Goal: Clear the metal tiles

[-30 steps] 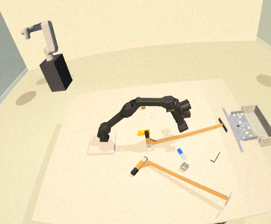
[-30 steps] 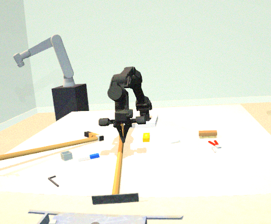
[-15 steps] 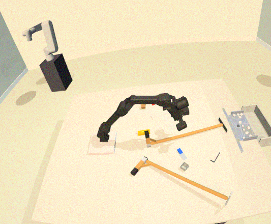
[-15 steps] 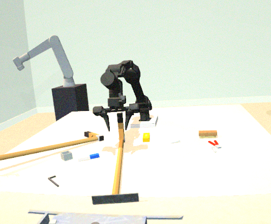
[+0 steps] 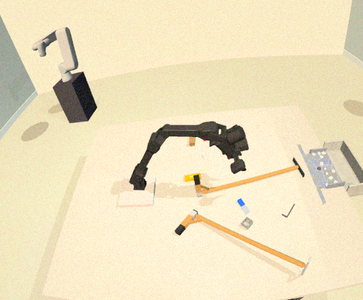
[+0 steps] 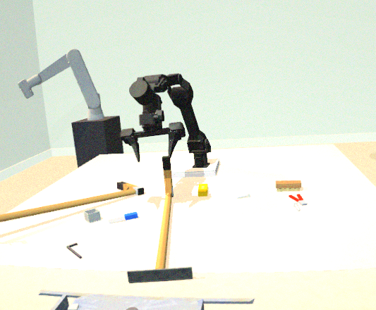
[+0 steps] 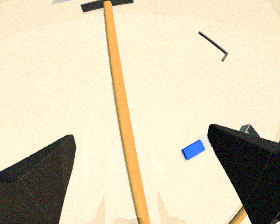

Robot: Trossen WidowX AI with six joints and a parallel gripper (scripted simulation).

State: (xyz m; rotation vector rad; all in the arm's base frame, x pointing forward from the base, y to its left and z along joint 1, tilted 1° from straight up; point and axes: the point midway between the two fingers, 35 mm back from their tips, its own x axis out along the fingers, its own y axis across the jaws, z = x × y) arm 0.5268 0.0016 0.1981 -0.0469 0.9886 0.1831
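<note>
Right now my gripper tip is 5 cm short of the long scraper, 4 cm to the right of it and 13 cm above it. Round my gripper tip: yellow block (27 cm behind, 8 cm to the left, 17 cm below); then blue marker (12 cm to the right, 18 cm below); then small grey box (2 cm ahead, 22 cm to the right, 18 cm below).
</note>
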